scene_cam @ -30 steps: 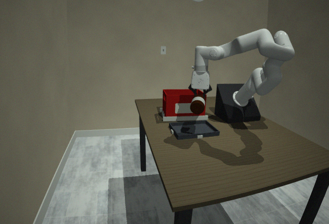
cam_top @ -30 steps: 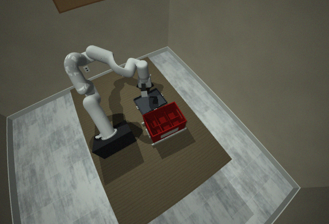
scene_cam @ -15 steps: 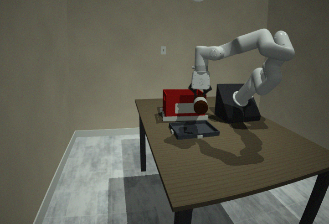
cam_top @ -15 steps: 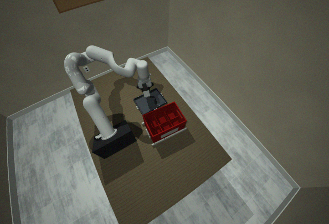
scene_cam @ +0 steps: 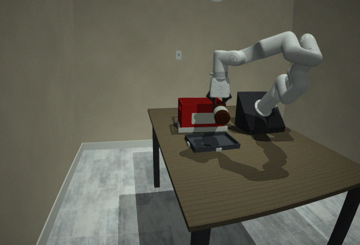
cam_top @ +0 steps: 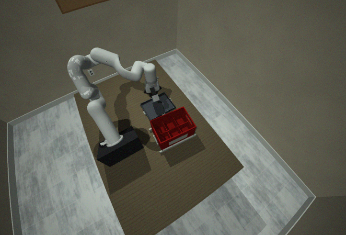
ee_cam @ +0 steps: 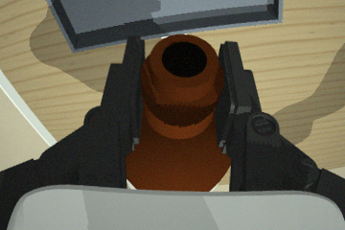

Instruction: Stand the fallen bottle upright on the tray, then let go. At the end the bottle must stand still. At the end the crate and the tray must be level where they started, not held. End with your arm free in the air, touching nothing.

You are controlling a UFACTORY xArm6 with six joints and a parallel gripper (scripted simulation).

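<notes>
The brown bottle lies 5 cm to the left of my hand, 2 cm ahead of it and 1 cm below it. The rest, counted from my hand: dark grey tray 19 cm below, 3 cm ahead; red crate 27 cm to the right, 12 cm below, 2 cm behind.
</notes>
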